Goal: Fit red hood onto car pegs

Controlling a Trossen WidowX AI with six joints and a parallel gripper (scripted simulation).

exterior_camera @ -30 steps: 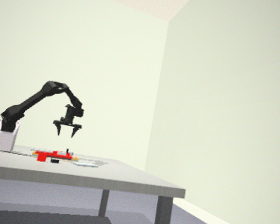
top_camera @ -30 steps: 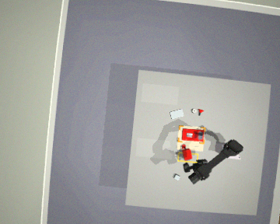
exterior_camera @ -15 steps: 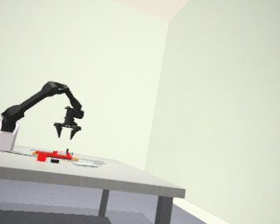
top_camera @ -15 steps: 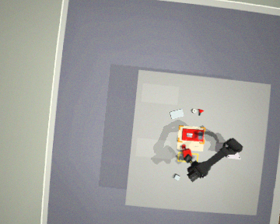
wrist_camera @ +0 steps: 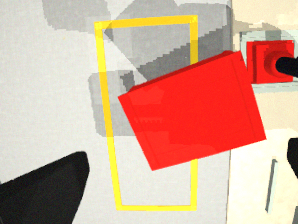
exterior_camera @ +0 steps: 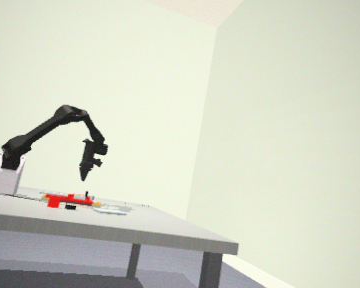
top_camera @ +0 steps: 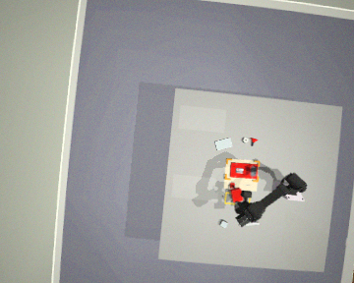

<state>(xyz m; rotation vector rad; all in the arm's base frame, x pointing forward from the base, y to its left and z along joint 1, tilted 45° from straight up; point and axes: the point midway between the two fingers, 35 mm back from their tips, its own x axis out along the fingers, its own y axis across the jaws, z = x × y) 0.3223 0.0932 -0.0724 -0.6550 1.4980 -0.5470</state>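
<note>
Right now the red hood is 10 mm behind my gripper tip, 10 mm to the right of it and 80 mm below it. The rest, counted from my gripper tip: small pale cube 60 mm ahead, 220 mm to the left, 90 mm below; pale plate 140 mm ahead, 370 mm to the right, 100 mm below; thin bar 140 mm behind, 200 mm to the left, 100 mm below.
</note>
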